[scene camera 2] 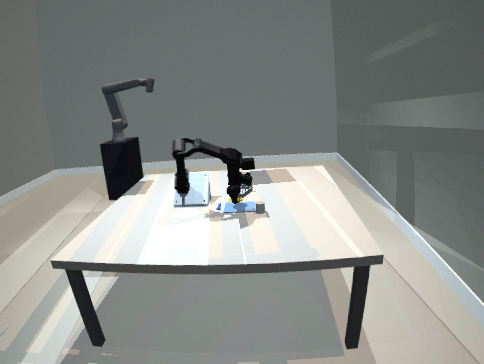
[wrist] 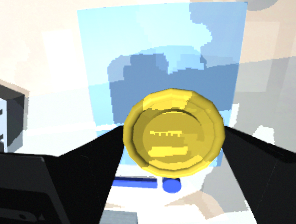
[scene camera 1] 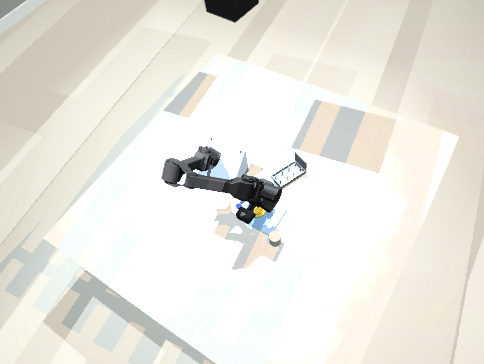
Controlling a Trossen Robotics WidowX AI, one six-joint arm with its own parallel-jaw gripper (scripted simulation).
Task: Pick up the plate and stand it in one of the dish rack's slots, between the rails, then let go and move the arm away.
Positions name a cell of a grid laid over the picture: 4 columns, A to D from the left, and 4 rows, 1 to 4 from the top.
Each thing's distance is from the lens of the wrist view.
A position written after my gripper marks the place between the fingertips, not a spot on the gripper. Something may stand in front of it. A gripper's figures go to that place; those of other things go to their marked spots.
my gripper (wrist: C3): 0.12 m
plate (wrist: C3): 0.10 m
light blue mat (wrist: B2): 0.13 m
The marked spots on the light blue mat and the plate are 0.07 m apart.
